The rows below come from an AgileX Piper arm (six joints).
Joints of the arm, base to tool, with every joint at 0 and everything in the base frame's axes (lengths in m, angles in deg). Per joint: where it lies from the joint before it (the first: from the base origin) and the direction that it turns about. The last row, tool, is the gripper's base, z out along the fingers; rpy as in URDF.
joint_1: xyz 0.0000 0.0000 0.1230 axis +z
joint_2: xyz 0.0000 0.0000 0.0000 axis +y
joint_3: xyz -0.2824 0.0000 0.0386 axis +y
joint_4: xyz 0.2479 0.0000 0.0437 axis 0.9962 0 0.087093
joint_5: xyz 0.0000 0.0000 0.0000 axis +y
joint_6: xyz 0.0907 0.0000 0.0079 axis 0.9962 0 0.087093
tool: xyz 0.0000 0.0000 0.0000 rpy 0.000 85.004 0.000
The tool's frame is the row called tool.
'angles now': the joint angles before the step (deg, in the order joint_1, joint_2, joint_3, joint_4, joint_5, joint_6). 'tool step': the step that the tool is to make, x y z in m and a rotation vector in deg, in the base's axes. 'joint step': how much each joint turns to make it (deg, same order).
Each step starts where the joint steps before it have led.
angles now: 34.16, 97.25, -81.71, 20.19, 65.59, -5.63
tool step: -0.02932, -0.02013, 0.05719, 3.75, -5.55, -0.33
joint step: 0.00, -9.32, -1.08, -0.64, 3.37, 1.70
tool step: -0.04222, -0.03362, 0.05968, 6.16, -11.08, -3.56
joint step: 0.00, -12.56, 0.58, -2.70, -1.69, 3.28
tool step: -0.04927, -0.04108, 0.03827, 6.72, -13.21, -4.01
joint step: -0.01, -13.71, 4.00, -3.83, -5.67, 2.10
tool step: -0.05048, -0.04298, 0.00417, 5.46, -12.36, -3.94
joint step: 0.00, -14.98, 9.17, -4.56, -7.83, 1.35
